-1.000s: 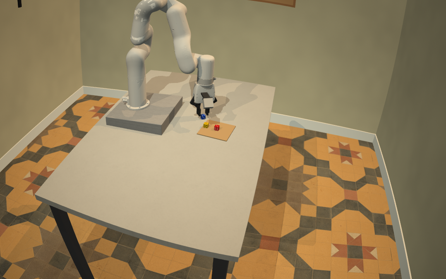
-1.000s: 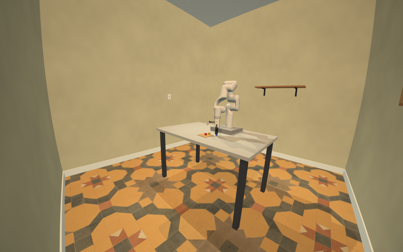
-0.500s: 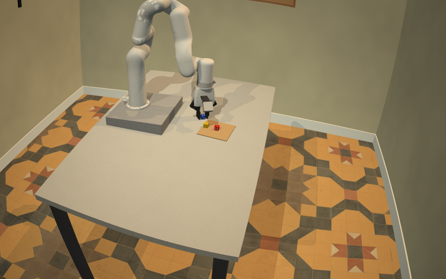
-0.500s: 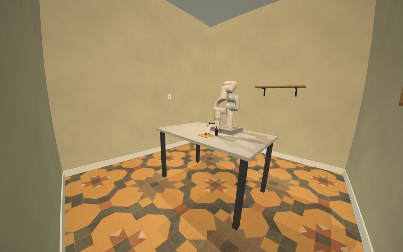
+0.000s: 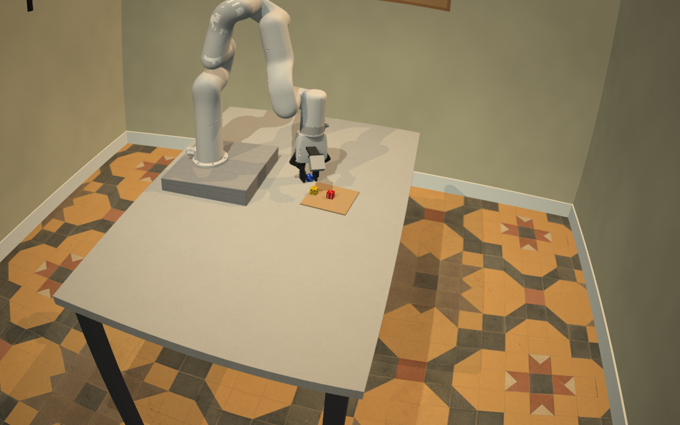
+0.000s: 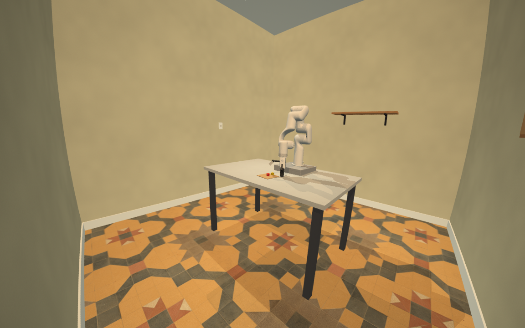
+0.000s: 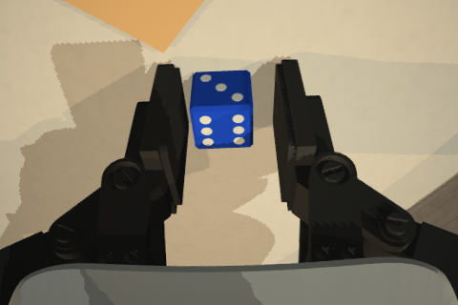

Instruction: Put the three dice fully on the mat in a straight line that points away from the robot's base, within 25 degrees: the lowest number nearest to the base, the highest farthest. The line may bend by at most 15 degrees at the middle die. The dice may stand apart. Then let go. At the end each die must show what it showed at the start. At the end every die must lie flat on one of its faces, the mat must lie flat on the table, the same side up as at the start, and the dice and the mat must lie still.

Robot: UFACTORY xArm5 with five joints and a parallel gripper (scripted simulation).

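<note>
My hand is 1 cm above the blue die. Round my hand: red die (9 cm to the right, 8 cm ahead, 1 cm below); then yellow die (8 cm to the right, 3 cm ahead, 1 cm below); then mat (9 cm to the right, 8 cm ahead, 2 cm below).
</note>
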